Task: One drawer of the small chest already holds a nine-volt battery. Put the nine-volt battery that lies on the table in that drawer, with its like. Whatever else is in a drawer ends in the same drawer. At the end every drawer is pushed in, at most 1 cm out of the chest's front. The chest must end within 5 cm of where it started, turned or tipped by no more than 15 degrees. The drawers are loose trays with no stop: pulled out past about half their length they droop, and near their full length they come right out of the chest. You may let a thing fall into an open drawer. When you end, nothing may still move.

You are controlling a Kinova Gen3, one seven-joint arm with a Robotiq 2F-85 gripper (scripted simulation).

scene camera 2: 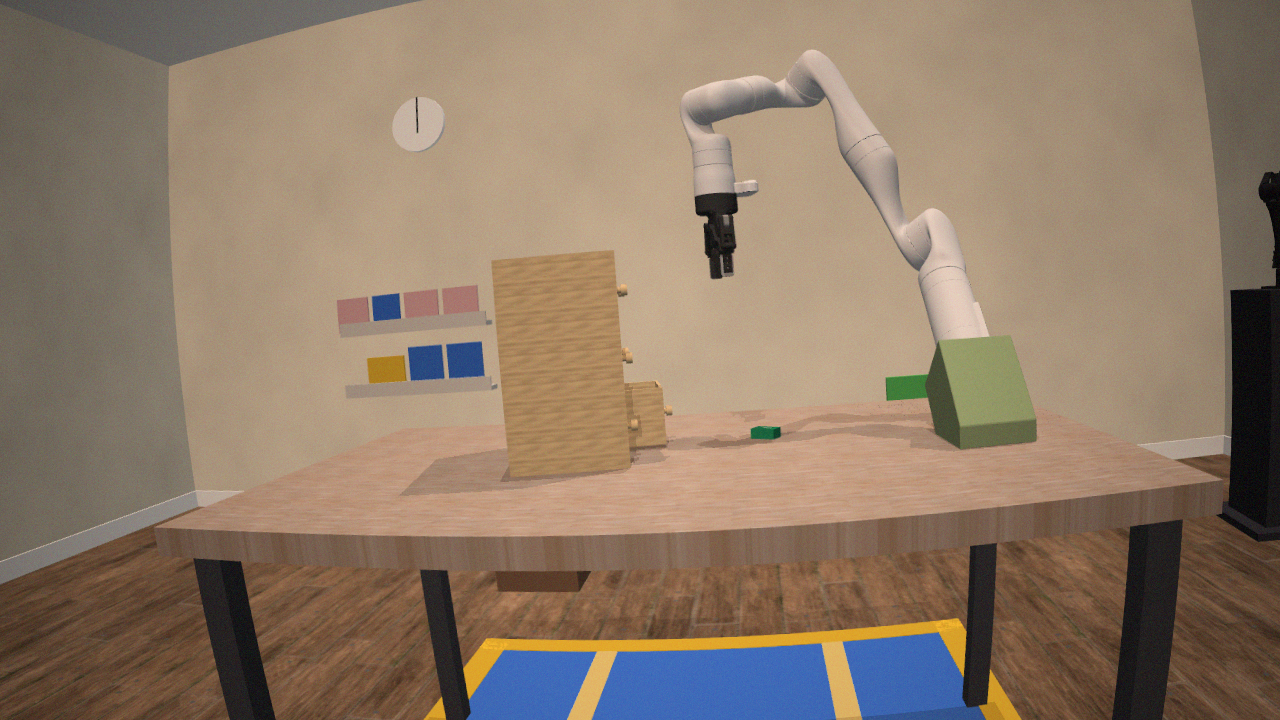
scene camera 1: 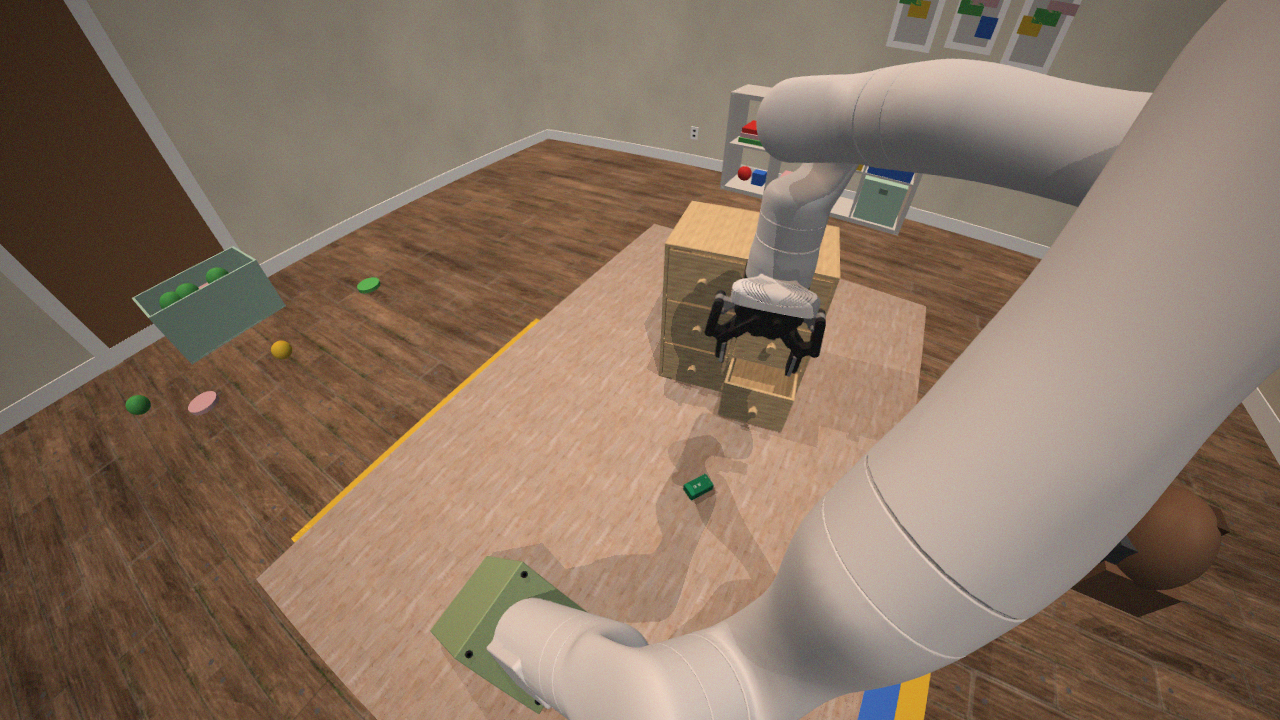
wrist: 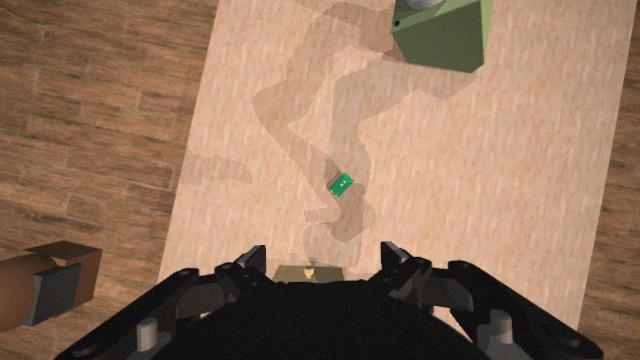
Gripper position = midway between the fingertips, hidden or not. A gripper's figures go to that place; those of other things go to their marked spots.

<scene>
My gripper [scene camera 1: 754, 365]: 60 cm from the lens. A wooden chest [scene camera 1: 722, 231] is 80 cm from the lens. A drawer [scene camera 1: 747, 346]: 84 cm from the lens. A drawer [scene camera 1: 680, 362]: 91 cm from the lens. A drawer [scene camera 1: 684, 323] is 84 cm from the lens.
</scene>
